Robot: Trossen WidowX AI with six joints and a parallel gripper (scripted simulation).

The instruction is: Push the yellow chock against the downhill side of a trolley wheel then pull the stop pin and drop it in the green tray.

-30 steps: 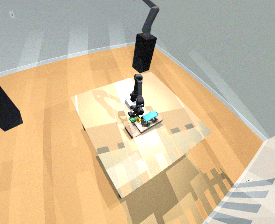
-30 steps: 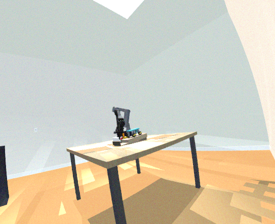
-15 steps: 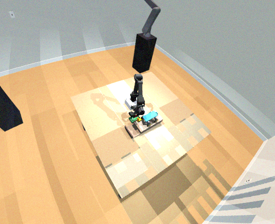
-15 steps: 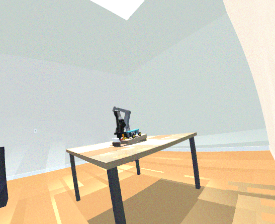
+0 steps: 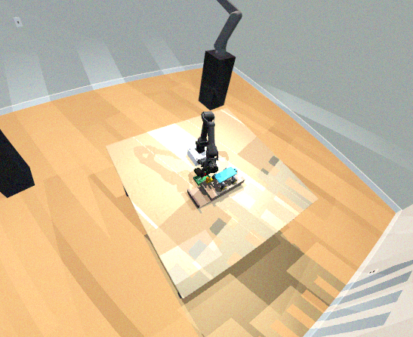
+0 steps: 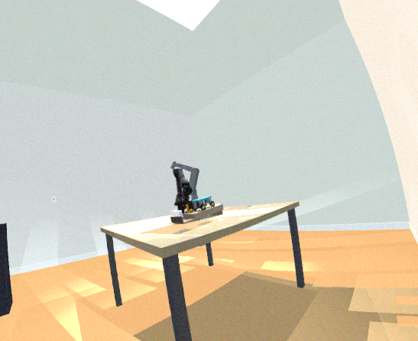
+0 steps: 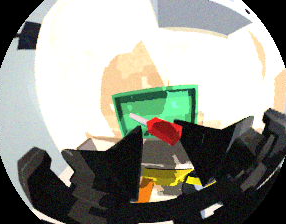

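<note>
Now: gripper tip 10 mm past the green tray and 50 mm above it. The rest, counted from my gripper tip: red-headed stop pin 10 mm to the right; wooden ramp 130 mm ahead, 80 mm to the left, 10 mm above; yellow chock 70 mm ahead, 40 mm above.
</note>
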